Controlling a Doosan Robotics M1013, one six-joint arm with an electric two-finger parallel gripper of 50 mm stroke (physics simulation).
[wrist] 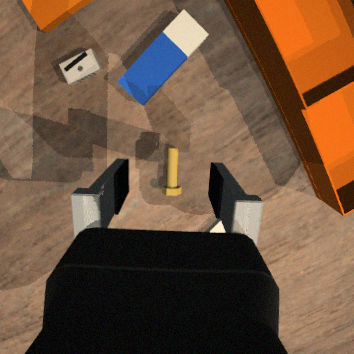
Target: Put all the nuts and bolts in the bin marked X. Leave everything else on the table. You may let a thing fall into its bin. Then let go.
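Frame: origin at the arm's base, x ahead, y left, z up, level; centimetres.
Seen in the pictures: gripper, between the fingertips: (168, 177).
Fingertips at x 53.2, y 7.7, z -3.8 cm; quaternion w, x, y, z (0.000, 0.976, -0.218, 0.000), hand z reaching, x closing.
Offsets run from my fingertips to a thing's top centre. "pt": to the spot under its first point.
A brass-coloured bolt @[dx -0.1, dy -0.6, dz -2.9 cm] (172, 170) lies on the table in the middle of the wrist view, its head toward the gripper. My gripper (168, 177) is open, with one finger on each side of the bolt and space between them and it. Part of an orange bin unit @[dx +12.7, dy +5.5, dz +0.4 cm] (280, 95) with several compartments shows at the right. No X label shows in this view, so I cannot tell from it which compartment is marked X.
A blue and white eraser @[dx +2.4, dy +7.1, dz -2.9 cm] (159, 62) and a small grey sharpener @[dx -3.0, dy +8.9, dz -3.1 cm] (80, 66) lie beyond the bolt. The corner of an orange block @[pt dx -3.2, dy +13.0, dz -3.2 cm] (52, 12) shows at the top left. A white piece @[dx +1.4, dy -7.5, dz -3.5 cm] (218, 228) is mostly hidden behind the right finger and the gripper body.
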